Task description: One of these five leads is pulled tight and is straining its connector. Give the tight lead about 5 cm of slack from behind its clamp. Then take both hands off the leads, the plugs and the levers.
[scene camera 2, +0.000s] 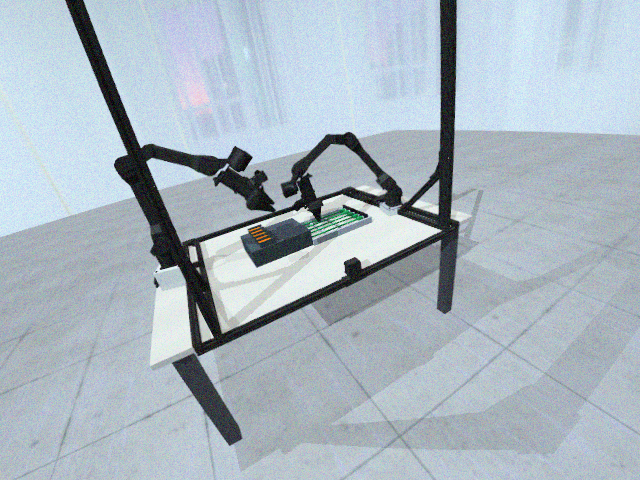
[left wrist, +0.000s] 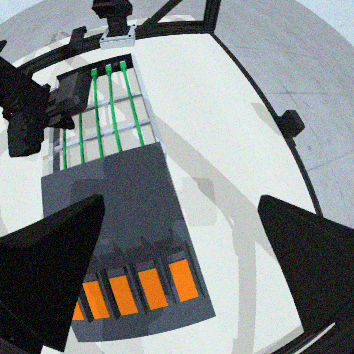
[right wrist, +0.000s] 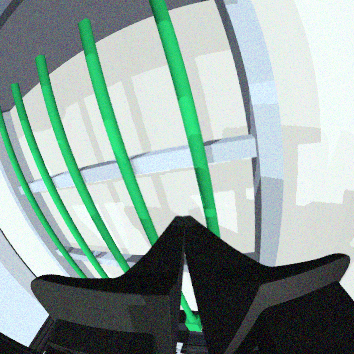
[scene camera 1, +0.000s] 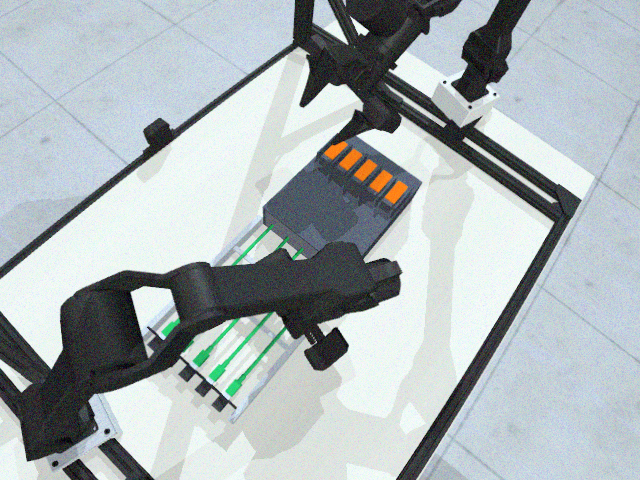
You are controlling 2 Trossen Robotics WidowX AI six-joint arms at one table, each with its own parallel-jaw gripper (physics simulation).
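Places are measured from the left arm's base along level axes (x ahead, y left, z up), in metres.
Where they show: left gripper, fingertip midpoint: (scene camera 2: 274, 207) (left wrist: 184, 203) (scene camera 1: 316, 125); right gripper, fingertip midpoint: (scene camera 2: 319, 222) (left wrist: 72, 126) (right wrist: 182, 222) (scene camera 1: 283, 315); left arm's base, origin of the base link: (scene camera 2: 170, 263) (scene camera 1: 469, 88); right arm's base, origin of the base link: (scene camera 2: 393, 204) (left wrist: 118, 31) (scene camera 1: 70, 422).
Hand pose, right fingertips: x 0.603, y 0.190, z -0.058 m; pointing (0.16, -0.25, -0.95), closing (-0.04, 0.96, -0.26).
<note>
Each offset is from my right fingertips to the centre of the thing. "spot": to the spot under its first point.
Five green leads run side by side from a dark clamp box {dy -0.117, dx -0.208, dz +0.026 m} (scene camera 1: 310, 201) (scene camera 2: 279, 242) (left wrist: 135, 190) to green plugs in a black connector strip. The outermost lead at the right of the right wrist view (right wrist: 192, 135) and its neighbour {spot: dy -0.029, dx -0.041, dz +0.008 m} (right wrist: 120, 150) pass close by the fingertips. I cannot tell which lead is tight. Orange levers {dy -0.134, dx -0.263, dz +0.062 m} (scene camera 1: 367, 169) (scene camera 2: 259, 233) (left wrist: 122, 295) sit in slots on the box. My right gripper (right wrist: 182, 222) (scene camera 2: 317, 219) is shut and empty, low over the leads; contact is unclear. My left gripper (left wrist: 184, 203) (scene camera 1: 320, 124) is open and empty above the lever end.
A pale frame (scene camera 1: 269, 378) (right wrist: 265, 100) with crossbars surrounds the leads. The right arm hides part of the leads and the right fingertips in scene camera 1. Black rails edge the white table, with a small black block {spot: dy -0.428, dx +0.016, dz +0.032 m} (scene camera 1: 158, 132) (scene camera 2: 352, 267) (left wrist: 291, 124) on one rail.
</note>
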